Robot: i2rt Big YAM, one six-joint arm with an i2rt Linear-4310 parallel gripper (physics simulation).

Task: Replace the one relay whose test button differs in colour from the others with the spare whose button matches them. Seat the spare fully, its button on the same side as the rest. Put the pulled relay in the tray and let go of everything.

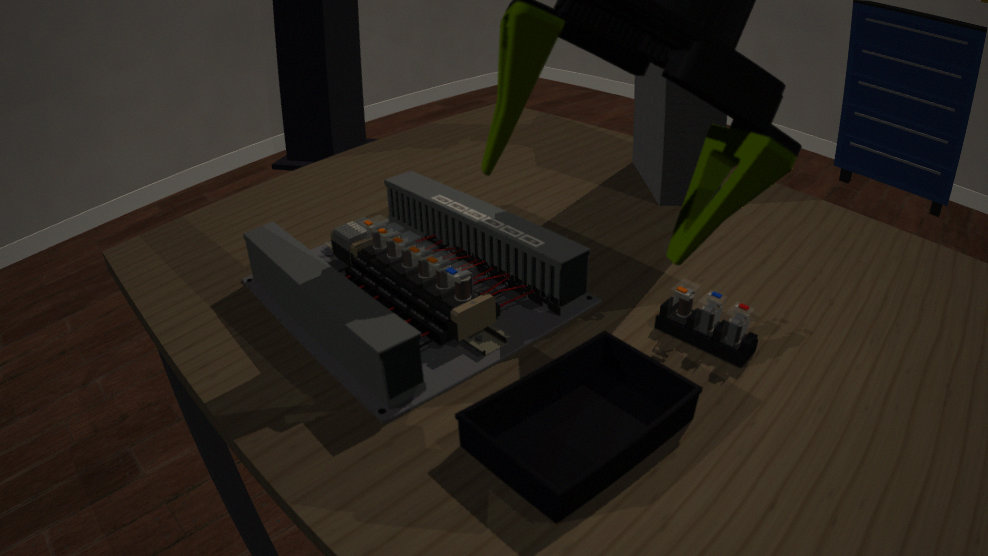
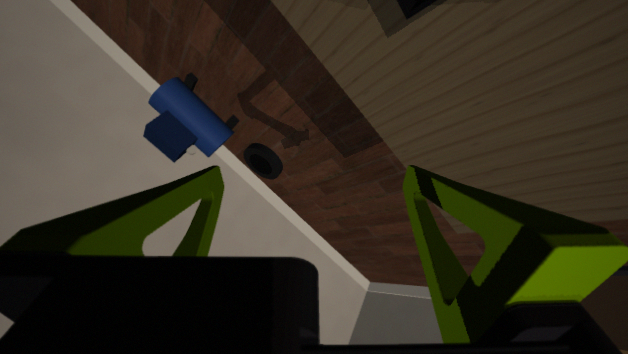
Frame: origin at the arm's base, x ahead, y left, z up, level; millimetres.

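Where they show: gripper, fingertip midpoint: [image 1: 584,218] [image 2: 313,175].
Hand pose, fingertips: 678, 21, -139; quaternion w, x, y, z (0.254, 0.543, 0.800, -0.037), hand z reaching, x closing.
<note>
Each offset is from my fingertips to the top centre of the thing, as dx, dy, dz. "spot": to the spot under its first point.
A row of relays stands on the rail between two grey ducts. Several have orange buttons; the relay with a blue button {-229, -187, -170} [image 1: 445,278] is at the near right end of the row. A black holder {-272, +72, -217} [image 1: 703,340] to the right carries three upright spares: one with an orange button {-285, +43, -191} [image 1: 683,301], one with a blue button {-272, +72, -191} [image 1: 710,314] and one with a red button {-258, +101, -191} [image 1: 737,327]. The black tray [image 1: 507,457] is at the front and looks empty. My gripper [image 1: 581,217] [image 2: 313,175] is open and empty, above the table behind the relay row and the holder.
A taller grey duct {spot: -282, -69, -199} [image 1: 574,275] with slots stands behind the relays and another grey duct {-172, -296, -177} [image 1: 331,311] in front, both on a grey plate {-262, -249, -237} [image 1: 442,387]. A beige end block {-207, -145, -199} [image 1: 474,316] closes the row. A grey block [image 1: 663,138] stands at the table's back.
</note>
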